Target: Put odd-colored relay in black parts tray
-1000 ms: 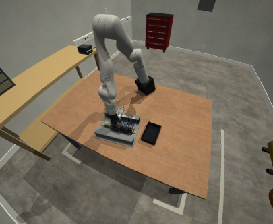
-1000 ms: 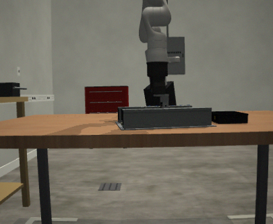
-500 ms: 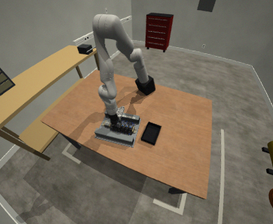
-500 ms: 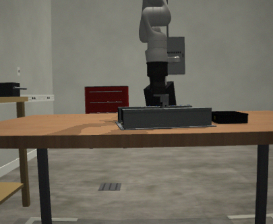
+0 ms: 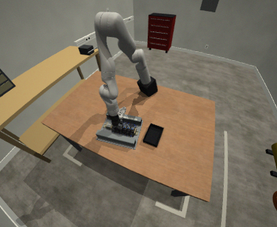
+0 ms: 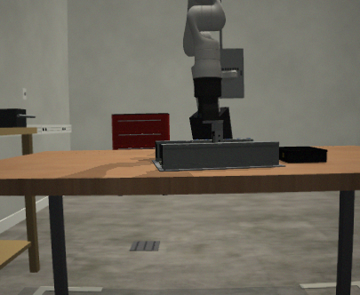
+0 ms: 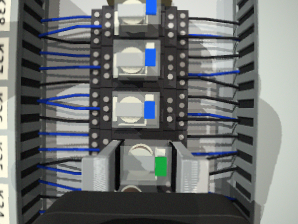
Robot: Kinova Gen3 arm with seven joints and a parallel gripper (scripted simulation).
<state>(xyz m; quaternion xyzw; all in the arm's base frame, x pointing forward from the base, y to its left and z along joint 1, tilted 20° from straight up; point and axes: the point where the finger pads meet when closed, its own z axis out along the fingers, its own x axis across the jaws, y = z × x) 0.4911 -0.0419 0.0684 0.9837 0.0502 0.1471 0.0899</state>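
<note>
Right now my hand is 10 mm past the grey relay panel, 10 mm to the left of it and 40 mm above it. Also, from my hand: black parts tray 40 mm behind, 250 mm to the left, 60 mm below.
</note>
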